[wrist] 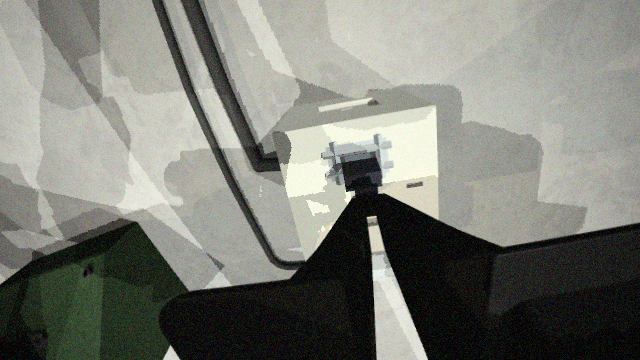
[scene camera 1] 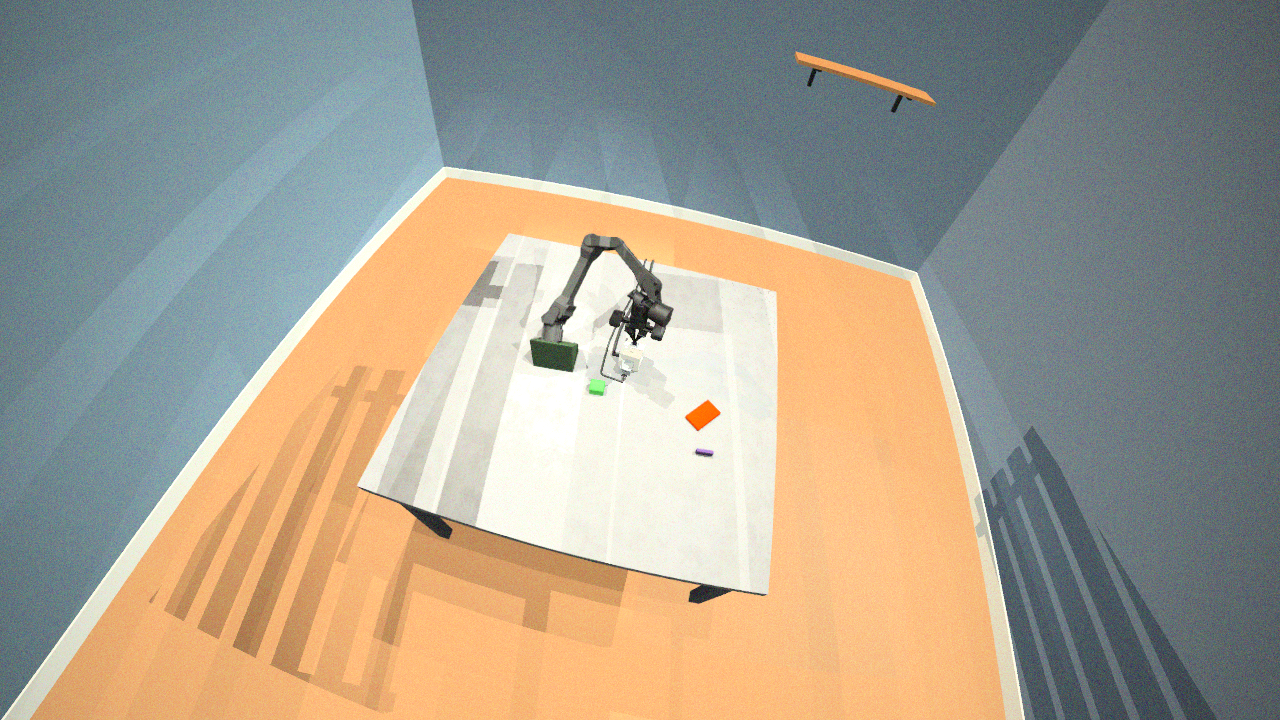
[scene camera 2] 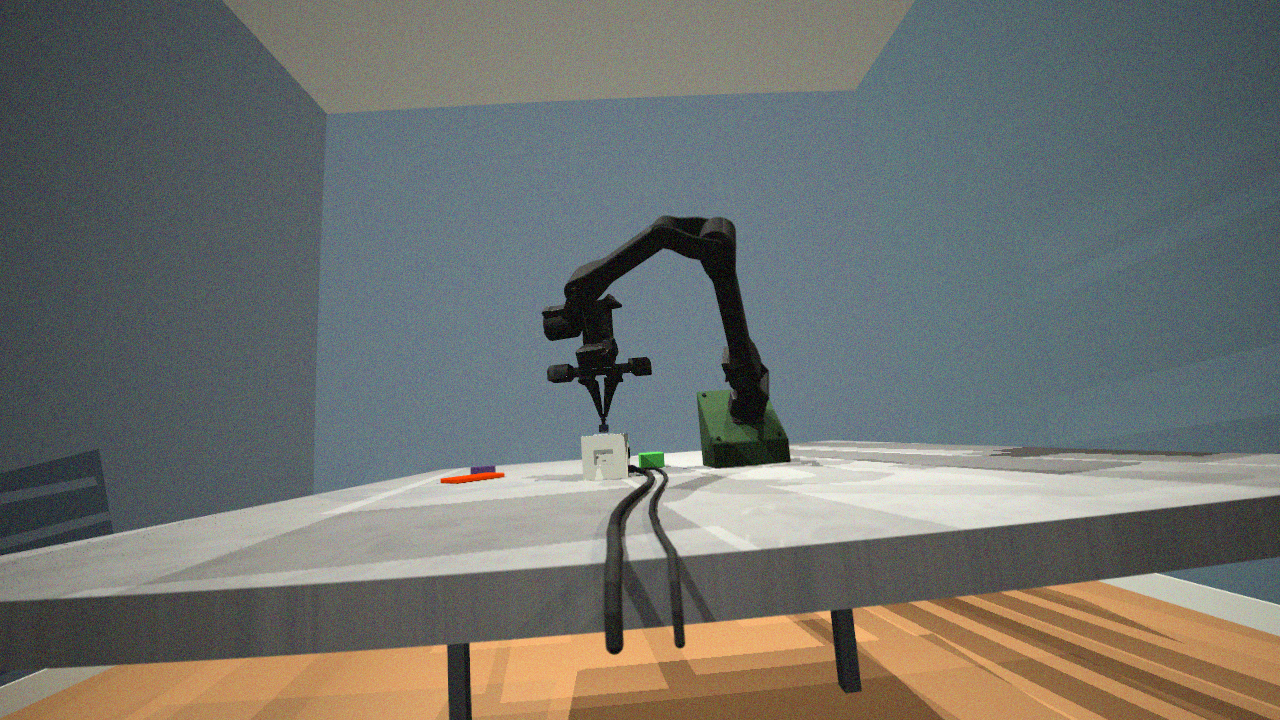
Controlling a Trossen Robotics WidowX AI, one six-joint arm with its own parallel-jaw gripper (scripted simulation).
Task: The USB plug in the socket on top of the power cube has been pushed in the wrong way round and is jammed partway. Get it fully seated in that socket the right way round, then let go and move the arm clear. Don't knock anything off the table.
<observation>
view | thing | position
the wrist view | my gripper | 369,206
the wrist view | dark USB plug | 362,174
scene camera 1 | my gripper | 634,340
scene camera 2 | my gripper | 603,417
</observation>
